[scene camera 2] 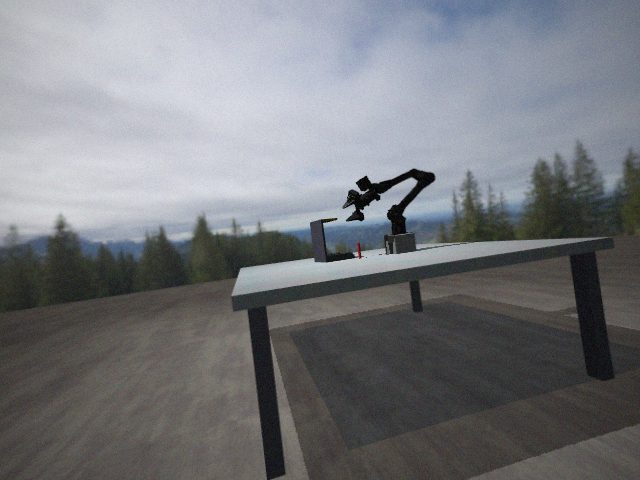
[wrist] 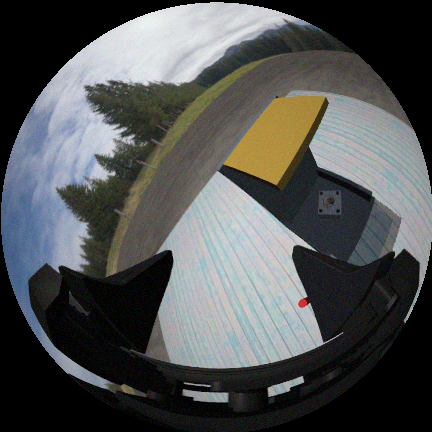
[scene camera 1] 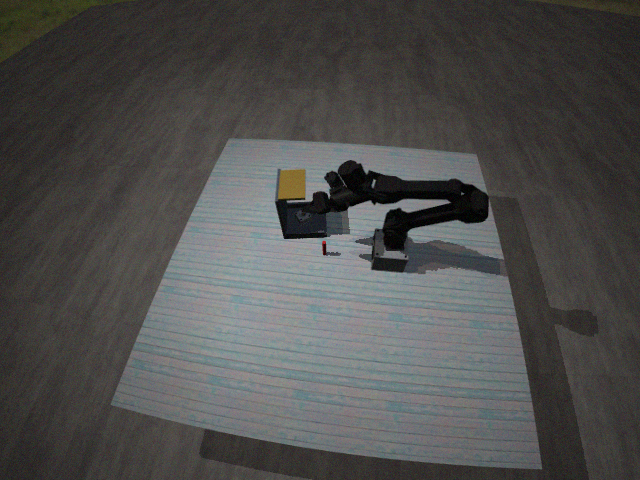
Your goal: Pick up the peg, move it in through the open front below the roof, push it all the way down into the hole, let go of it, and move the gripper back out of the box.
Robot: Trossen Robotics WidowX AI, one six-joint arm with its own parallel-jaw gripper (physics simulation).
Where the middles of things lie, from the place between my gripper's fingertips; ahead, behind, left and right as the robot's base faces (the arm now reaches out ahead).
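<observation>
I see the yellow roof (scene camera 1: 292, 182) 130 mm to the right of my hand, 60 mm ahead of it and 10 mm below it. The box (scene camera 1: 317, 228) is also 130 mm to the right of my hand, but 30 mm ahead of it and 120 mm below it. And the back wall of box (wrist: 283, 205) is 110 mm ahead of my hand, 120 mm to the right of it and 120 mm below it.
</observation>
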